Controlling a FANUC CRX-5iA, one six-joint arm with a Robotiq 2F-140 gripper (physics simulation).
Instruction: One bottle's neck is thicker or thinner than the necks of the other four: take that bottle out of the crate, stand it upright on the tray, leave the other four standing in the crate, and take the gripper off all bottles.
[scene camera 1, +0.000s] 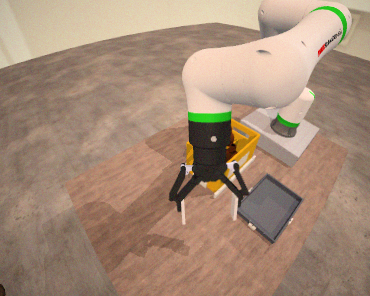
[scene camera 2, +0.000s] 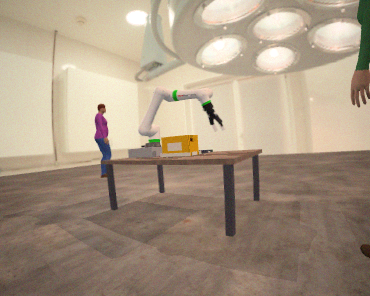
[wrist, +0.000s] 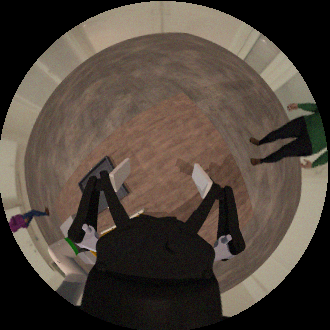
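Pixels of known places: gripper, between the fingertips: (scene camera 1: 208, 218) (scene camera 2: 219, 130) (wrist: 161, 167); arm's base, origin of its link: (scene camera 1: 283, 128).
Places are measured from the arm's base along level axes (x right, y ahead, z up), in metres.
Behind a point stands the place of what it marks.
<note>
My gripper (scene camera 1: 209, 210) @(x -0.080, y 0.724, z 0.115 m) (scene camera 2: 219, 128) @(x -0.080, y 0.724, z 0.115 m) (wrist: 161, 167) @(x -0.080, y 0.724, z 0.115 m) is open, with nothing between its fingers, and hangs high above the table. In the first scene view it covers part of the yellow crate (scene camera 1: 248, 148) @(x 0.019, y 0.366, z 0.073 m) (scene camera 2: 188, 145) @(x 0.187, y 0.542, z 0.002 m). Brown bottles (scene camera 1: 231, 149) @(x 0.069, y 0.416, z 0.064 m) show in the crate behind the gripper; their number and neck widths are hidden. In the wrist view the gripper's body covers most of the crate. The dark grey tray (scene camera 1: 271, 207) @(x -0.188, y 0.426, z -0.079 m) (wrist: 88, 175) @(x -0.264, y 0.395, z -0.077 m) lies on the table beside the crate, with no bottle on it.
The crate stands on the wooden table (scene camera 1: 125, 200) @(x 0.251, y 0.849, z -0.084 m) (scene camera 2: 220, 156) @(x 0.366, y 0.894, z -0.084 m) (wrist: 165, 130) @(x -0.207, y 0.828, z -0.084 m), with the arm's grey base block (scene camera 1: 295, 150) @(x -0.124, y 0.111, z -0.005 m) (scene camera 2: 142, 152) @(x 0.199, y 0.008, z -0.034 m) behind it. A person in purple (scene camera 2: 101, 125) (wrist: 19, 222) and a person in green (scene camera 2: 365, 50) (wrist: 315, 132) stand away from the table.
</note>
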